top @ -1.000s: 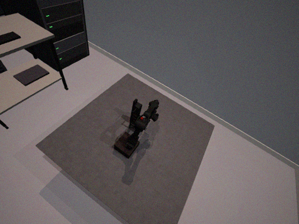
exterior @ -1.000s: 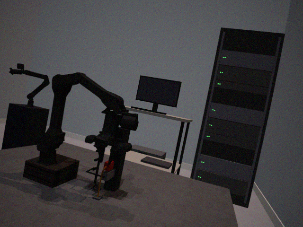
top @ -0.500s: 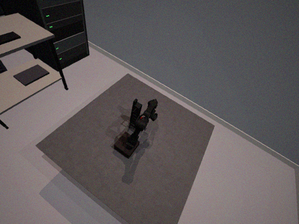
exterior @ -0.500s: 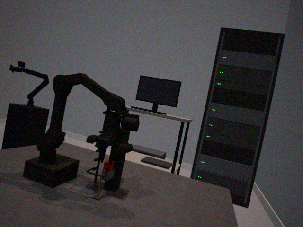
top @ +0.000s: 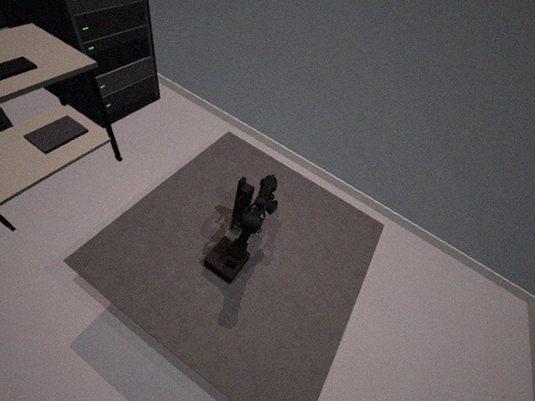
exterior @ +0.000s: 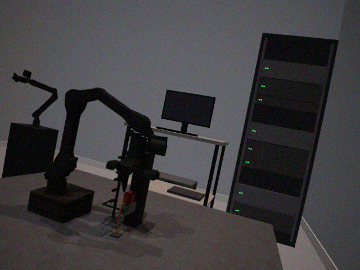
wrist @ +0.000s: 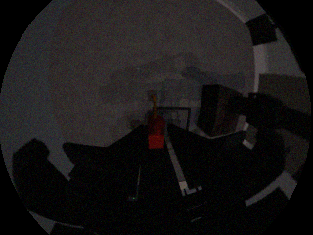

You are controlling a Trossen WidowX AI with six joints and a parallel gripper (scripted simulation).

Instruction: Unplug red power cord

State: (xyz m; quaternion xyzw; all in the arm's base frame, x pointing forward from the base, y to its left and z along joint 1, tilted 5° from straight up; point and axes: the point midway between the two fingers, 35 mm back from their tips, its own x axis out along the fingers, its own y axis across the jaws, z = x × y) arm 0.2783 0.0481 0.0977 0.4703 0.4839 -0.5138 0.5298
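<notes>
Right now the red plug is 30 mm to the left of my gripper tip, 10 mm below it and 10 mm behind it.
</notes>
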